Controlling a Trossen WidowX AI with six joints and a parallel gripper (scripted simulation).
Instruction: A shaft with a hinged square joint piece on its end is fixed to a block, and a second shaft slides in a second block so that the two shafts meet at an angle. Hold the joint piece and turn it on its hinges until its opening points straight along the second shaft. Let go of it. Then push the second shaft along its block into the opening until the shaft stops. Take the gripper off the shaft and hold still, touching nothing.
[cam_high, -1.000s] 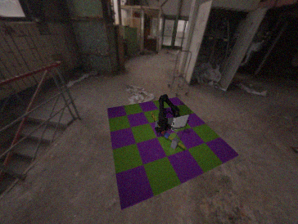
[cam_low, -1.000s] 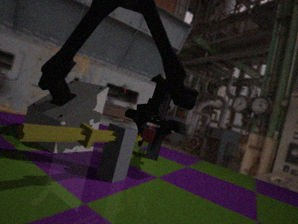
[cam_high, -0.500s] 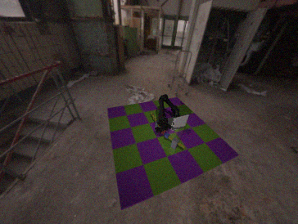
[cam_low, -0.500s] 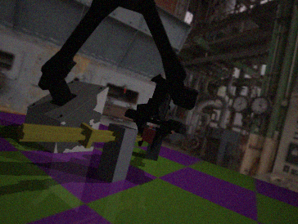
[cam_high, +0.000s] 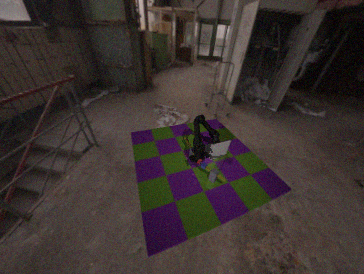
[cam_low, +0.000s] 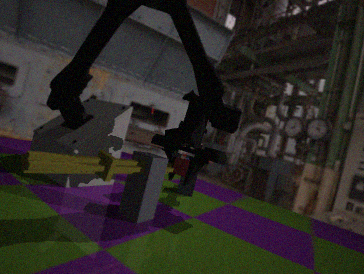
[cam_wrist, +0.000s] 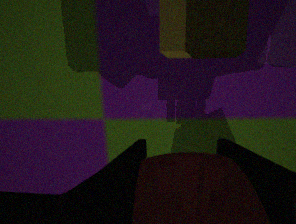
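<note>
The red square joint piece lies 40 mm above my gripper tip and 20 mm to the left of it.
</note>
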